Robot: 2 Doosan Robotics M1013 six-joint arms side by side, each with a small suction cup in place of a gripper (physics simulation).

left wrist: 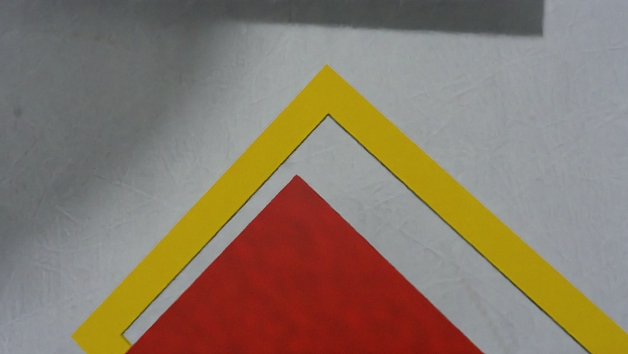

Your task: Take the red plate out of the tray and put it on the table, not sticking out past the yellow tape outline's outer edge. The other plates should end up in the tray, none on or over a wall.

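Frame: origin at the left arm's base, x down, y right, z back, level; metres.
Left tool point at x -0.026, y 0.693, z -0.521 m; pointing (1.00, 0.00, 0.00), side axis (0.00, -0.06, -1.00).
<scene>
A point is followed by its place in that frame.
The red plate (300,280) {y 0.648, x -0.040, z -0.502 m} shows in part at the bottom of the left wrist view, one corner pointing up. The shown part lies inside the yellow tape outline (200,208) {y 0.635, x -0.001, z -0.461 m}, with a narrow strip of table between it and the left tape side and a wider one on the right. The rest of the plate is cut off by the lower edge. It hangs on my left suction cup, which is itself out of the picture. Whether the plate touches the table cannot be told. My right suction cup, the tray and the other plates do not show.
The light grey table (550,125) {y 0.600, x 0.000, z -0.586 m} surrounds the tape. A straight-edged dark shadow (425,15) {y 0.561, x 0.000, z -0.541 m} falls across it at the top, and a softer shadow covers the left side.
</scene>
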